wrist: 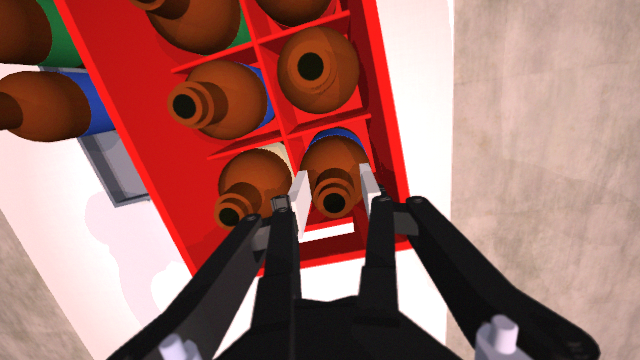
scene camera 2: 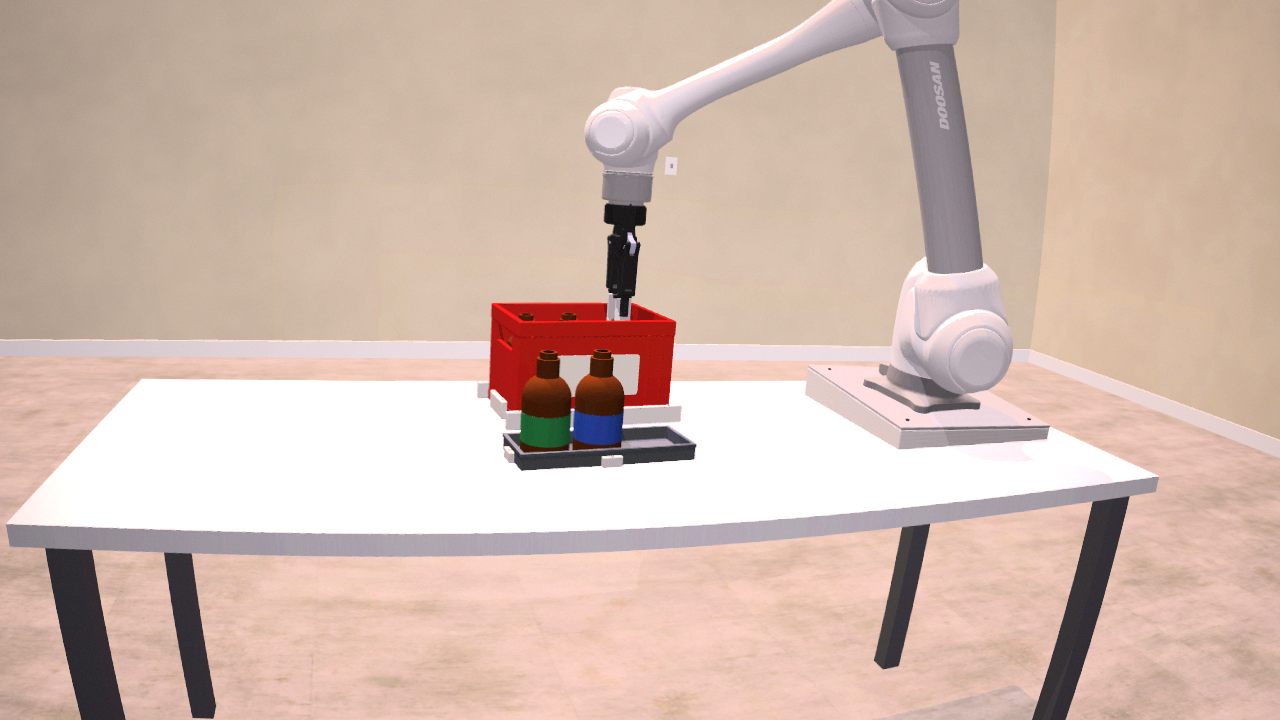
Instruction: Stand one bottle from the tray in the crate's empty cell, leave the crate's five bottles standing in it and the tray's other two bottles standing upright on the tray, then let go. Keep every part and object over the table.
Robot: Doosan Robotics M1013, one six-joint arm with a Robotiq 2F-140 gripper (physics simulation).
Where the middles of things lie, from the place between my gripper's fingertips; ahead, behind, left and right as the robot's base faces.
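Pale-labelled bottle (wrist: 246, 184): 9 cm to the left of my hand, 1 cm ahead of it, 5 cm below it. White-labelled bottle (wrist: 318, 70): 1 cm to the right of my hand, 9 cm ahead of it, 5 cm below it.
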